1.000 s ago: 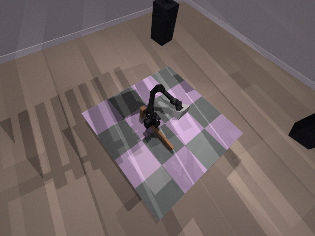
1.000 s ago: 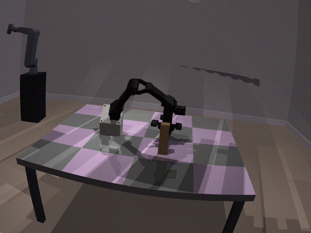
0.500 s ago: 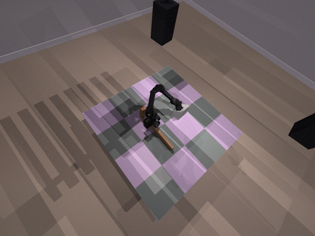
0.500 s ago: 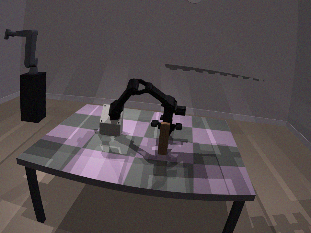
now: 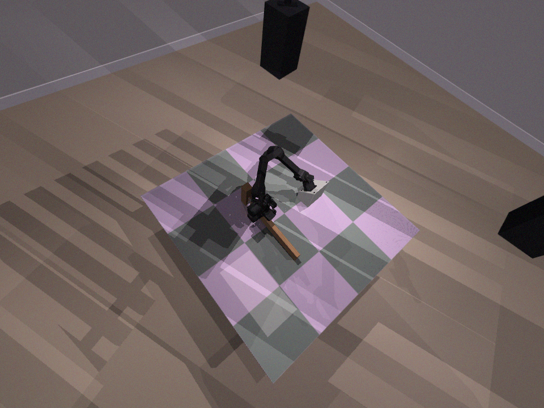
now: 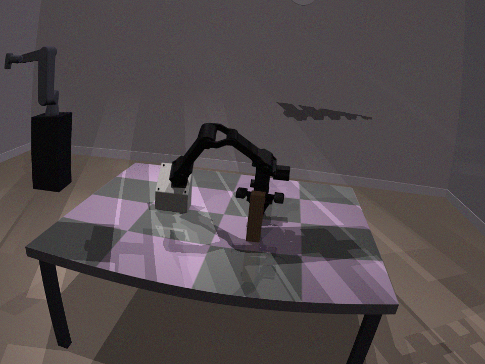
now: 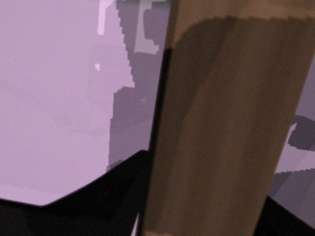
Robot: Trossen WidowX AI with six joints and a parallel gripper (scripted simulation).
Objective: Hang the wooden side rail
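Now: the wooden headboard post 20 mm behind my gripper tip, 150 mm to the right of it and 40 mm above it.
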